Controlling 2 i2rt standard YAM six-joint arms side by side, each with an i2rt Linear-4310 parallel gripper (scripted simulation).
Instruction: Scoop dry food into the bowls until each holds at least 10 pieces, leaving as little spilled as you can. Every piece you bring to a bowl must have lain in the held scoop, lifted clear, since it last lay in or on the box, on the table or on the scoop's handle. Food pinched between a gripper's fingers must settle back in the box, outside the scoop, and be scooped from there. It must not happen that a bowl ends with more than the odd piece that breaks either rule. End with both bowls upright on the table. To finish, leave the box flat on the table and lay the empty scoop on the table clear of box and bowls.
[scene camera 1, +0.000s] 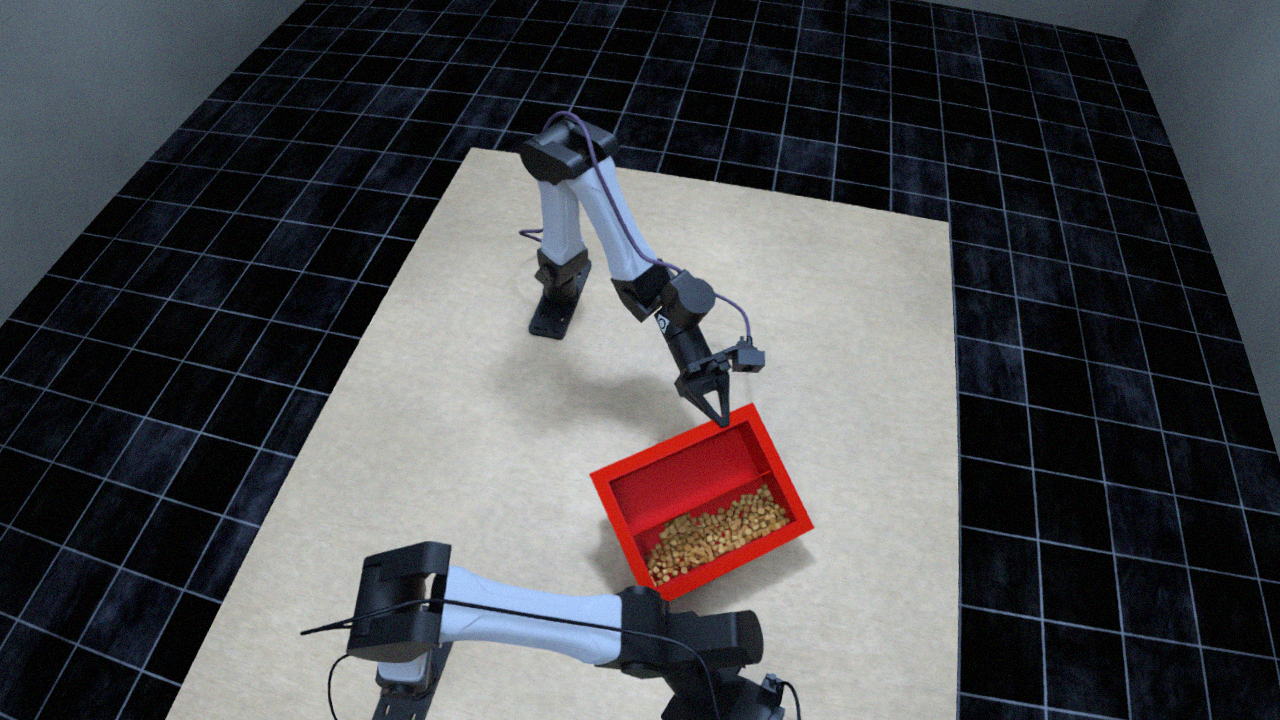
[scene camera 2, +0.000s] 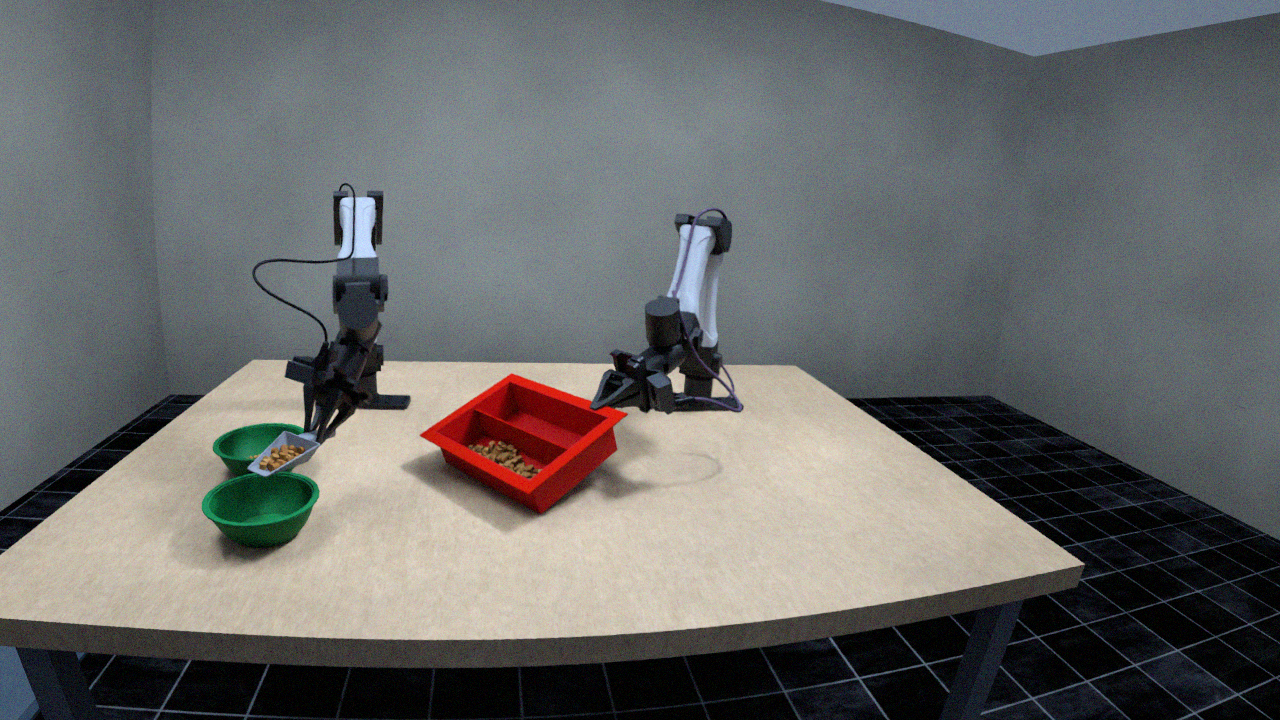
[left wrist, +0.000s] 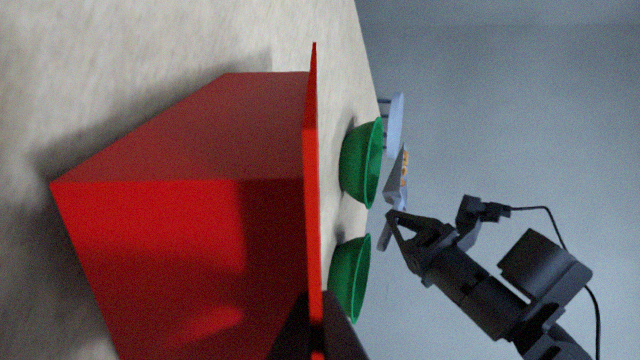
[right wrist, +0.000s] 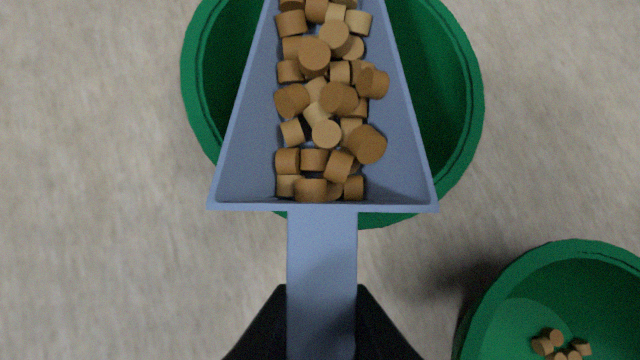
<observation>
My left gripper shows in scene camera 1, in scene camera 2 and in the left wrist view (317, 307); in the right wrist view it is out of frame. A red box shows in scene camera 1, in scene camera 2 and in the left wrist view (201, 227); in the right wrist view it is out of frame. One and the same spot on my left gripper: (scene camera 2: 616, 390) is (scene camera 1: 703, 393). One and the same spot on the red box: (scene camera 1: 654, 485) is (scene camera 2: 533, 430).
</observation>
